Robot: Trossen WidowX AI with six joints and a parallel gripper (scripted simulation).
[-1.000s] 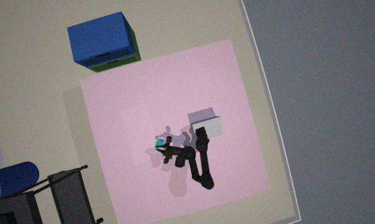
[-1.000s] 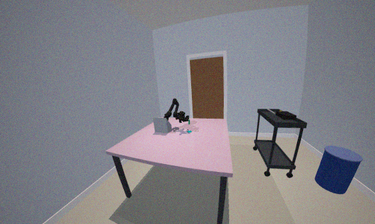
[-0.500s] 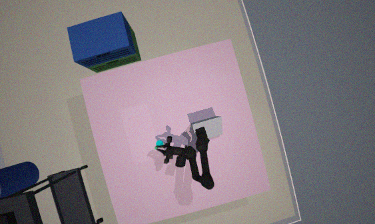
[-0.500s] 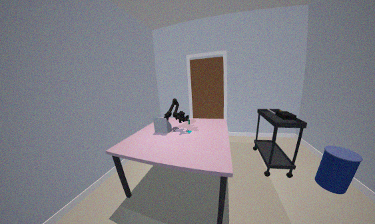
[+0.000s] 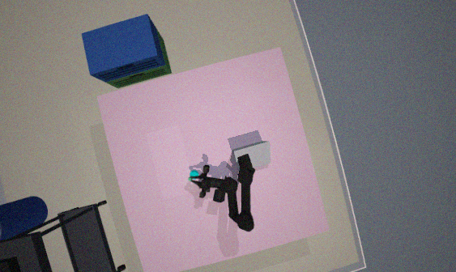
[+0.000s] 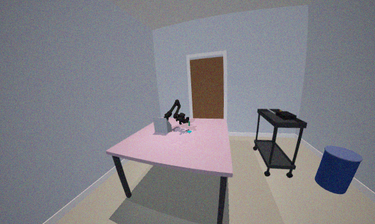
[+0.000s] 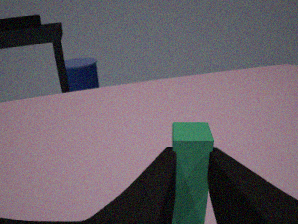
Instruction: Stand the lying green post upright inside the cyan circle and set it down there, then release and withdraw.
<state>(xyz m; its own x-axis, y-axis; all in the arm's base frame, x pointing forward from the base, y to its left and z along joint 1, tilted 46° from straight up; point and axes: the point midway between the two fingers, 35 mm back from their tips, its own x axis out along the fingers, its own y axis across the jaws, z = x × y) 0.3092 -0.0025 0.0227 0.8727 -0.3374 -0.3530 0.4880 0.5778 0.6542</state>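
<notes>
The cyan circle lies 14 cm below my gripper tip. Round my gripper tip: green post: 2 cm below.
</notes>
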